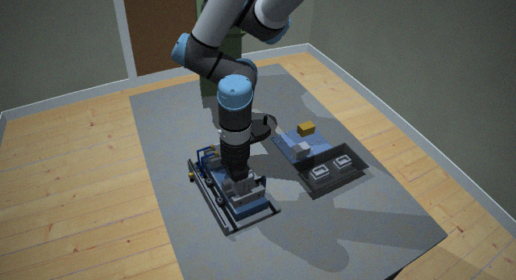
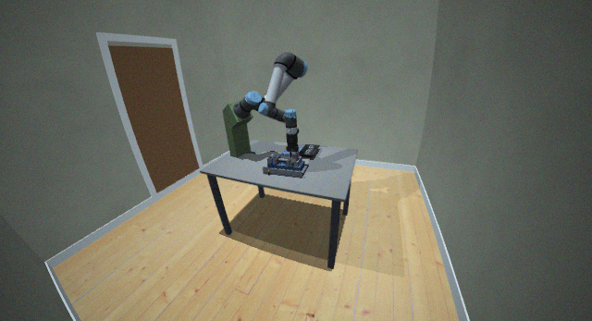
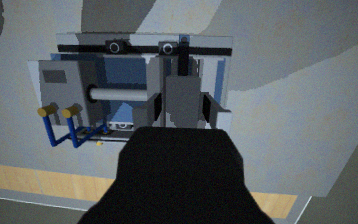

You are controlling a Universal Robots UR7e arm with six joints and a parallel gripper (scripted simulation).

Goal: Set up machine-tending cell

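The vise lies 80 mm below my hand, 70 mm behind it and 10 mm to the left of it. The rest, counted from my hand: brass blank 400 mm to the left, 120 mm behind, 100 mm below.
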